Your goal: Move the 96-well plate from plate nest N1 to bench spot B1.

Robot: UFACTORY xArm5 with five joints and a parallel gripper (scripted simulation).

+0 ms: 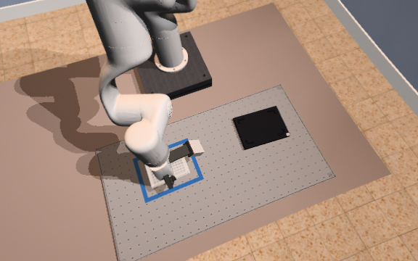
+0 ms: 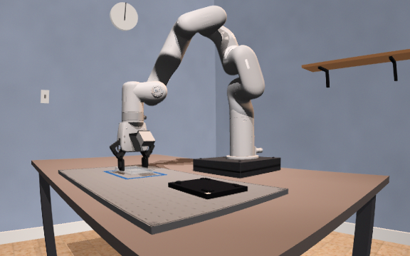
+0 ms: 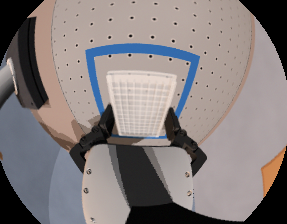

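The 96-well plate is 10 mm below my hand. Round my hand: black plate nest: 60 mm behind, 340 mm to the left, 20 mm below.
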